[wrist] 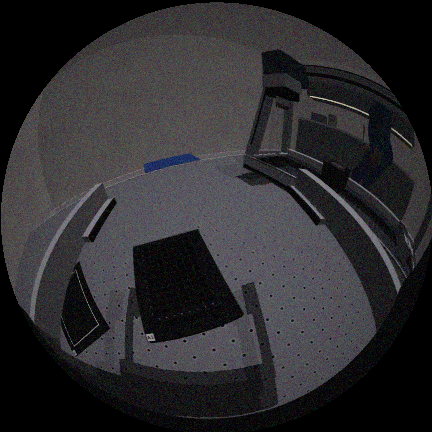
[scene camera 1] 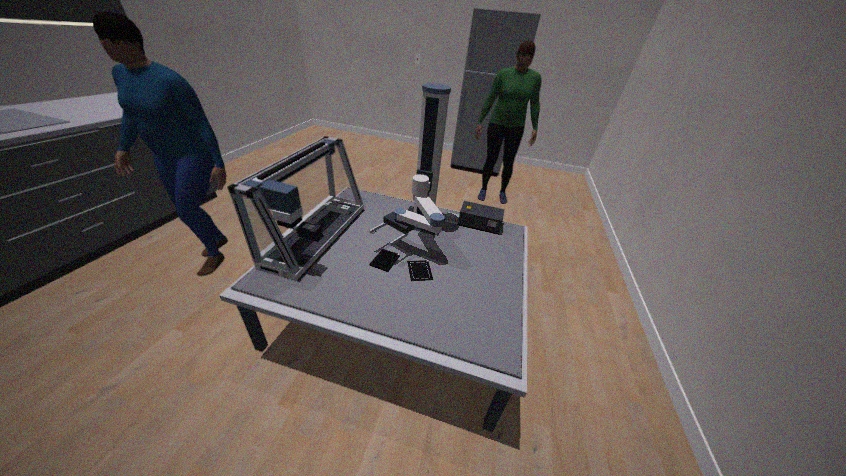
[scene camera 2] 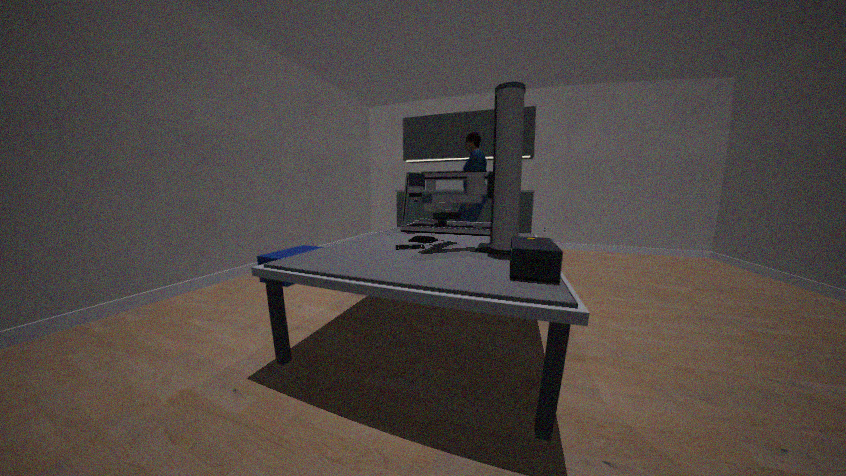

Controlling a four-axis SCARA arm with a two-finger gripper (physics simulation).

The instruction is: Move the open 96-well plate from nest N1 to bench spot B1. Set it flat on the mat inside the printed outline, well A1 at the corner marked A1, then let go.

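Pixels of known places: gripper, fingertip midpoint: (wrist: 198, 179) (scene camera 1: 379, 237) (scene camera 2: 427, 219); arm's base, link origin: (scene camera 2: 503, 251).
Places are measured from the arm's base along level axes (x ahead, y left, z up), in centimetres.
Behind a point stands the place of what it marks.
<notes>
The 96-well plate (scene camera 1: 384, 259) {x 54.1, y -8.3, z 3.8 cm} (scene camera 2: 423, 239) {x 50.5, y -4.3, z 3.1 cm} (wrist: 185, 282) {x 50.2, y -9.8, z 3.6 cm} is near-black and lies flat at nest N1; its wells are hard to make out. A white A1 label shows at its near left corner in the wrist view. The dark mat of spot B1 (scene camera 1: 420, 270) {x 52.9, y 13.7, z 1.5 cm} (scene camera 2: 409, 246) {x 53.4, y 12.9, z 1.5 cm} (wrist: 80, 311) {x 51.2, y 10.3, z 1.5 cm} lies beside it, with a thin white printed outline and no plate on it. My gripper (scene camera 1: 373, 240) {x 50.3, y -12.8, z 15.7 cm} (wrist: 198, 179) {x 50.3, y -12.8, z 15.7 cm} is open and empty, its two fingers wide apart above the table, higher than the plate. The plate shows between and below them in the wrist view.
A gantry-framed machine (scene camera 1: 282, 266) {x 85.0, y -52.3, z 9.7 cm} (wrist: 270, 172) {x 70.7, y -45.0, z 3.8 cm} stands on the table's left side in scene view 1. A dark box (scene camera 1: 482, 217) {x -3.5, y 41.1, z 12.1 cm} (scene camera 2: 535, 260) {x -11.8, y 55.1, z 8.9 cm} stands near the arm's column (scene camera 1: 433, 136) {x 7.7, y 2.8, z 64.7 cm} (scene camera 2: 508, 165) {x -0.5, y 7.4, z 47.3 cm}. A blue box (scene camera 2: 289, 253) (wrist: 171, 162) is beyond the table edge. Two people stand beyond the table.
</notes>
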